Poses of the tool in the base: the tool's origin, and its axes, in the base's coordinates. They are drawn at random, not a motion.
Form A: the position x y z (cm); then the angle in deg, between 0 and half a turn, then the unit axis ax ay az.
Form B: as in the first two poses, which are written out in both.
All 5 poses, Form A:
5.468 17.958 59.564 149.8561 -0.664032 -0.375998 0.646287
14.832 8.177 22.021 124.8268 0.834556 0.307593 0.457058
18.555 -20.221 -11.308 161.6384 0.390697 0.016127 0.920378
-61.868 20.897 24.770 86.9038 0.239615 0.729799 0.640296
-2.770 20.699 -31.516 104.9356 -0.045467 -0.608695 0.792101
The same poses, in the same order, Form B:
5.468 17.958 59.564 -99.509 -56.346 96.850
14.832 8.177 22.021 104.175 38.396 57.053
18.555 -20.221 -11.308 63.152 2.607 148.768
-61.868 20.897 24.770 20.823 63.422 55.644
-2.770 20.699 -31.516 -4.771 -63.874 83.120

